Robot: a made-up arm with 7 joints. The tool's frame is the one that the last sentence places.
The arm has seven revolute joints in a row. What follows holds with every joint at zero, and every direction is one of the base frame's.
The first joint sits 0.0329 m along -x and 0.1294 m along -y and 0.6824 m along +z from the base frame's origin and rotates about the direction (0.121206, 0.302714, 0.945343).
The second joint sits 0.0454 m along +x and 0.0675 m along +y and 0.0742 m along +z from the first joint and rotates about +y.
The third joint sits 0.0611 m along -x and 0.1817 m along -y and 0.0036 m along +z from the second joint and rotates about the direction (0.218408, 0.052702, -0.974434).
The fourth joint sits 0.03 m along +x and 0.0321 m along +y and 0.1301 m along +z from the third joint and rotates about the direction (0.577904, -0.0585, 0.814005).
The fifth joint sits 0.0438 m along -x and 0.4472 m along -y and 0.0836 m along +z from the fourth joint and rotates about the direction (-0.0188, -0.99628, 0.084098).
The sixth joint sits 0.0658 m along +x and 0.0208 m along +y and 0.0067 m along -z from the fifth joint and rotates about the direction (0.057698, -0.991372, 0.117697).
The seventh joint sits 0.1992 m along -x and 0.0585 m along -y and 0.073 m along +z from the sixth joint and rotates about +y.
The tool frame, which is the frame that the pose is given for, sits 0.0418 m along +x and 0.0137 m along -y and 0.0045 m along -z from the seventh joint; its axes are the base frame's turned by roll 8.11, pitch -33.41 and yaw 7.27 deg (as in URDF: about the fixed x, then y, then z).
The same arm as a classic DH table. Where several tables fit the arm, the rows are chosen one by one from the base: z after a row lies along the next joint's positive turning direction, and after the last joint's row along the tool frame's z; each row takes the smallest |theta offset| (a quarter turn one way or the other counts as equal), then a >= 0, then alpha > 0; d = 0 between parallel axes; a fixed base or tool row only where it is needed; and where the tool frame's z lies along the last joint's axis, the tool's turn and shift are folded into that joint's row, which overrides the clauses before.
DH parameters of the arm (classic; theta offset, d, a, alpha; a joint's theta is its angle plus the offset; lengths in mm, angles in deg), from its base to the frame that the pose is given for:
base (fixed): -21.82 1066.1 17.6 -19.03
joint 1: 22.95 -322.6 35.6 -72.38
joint 2: -19.94 -138.5 -58.8 -86.98
joint 3: -88.21 -84.4 40.2 -132.07
joint 4: 85.26 92.7 55.3 -83.35
joint 5: -30.35 -259.6 -31 4.8
joint 6: 40.13 522.1 211 172.47
joint 7: -58.44 -245.2 -32.9 -102.06
tool (fixed): -173.8 -26.7 0 0

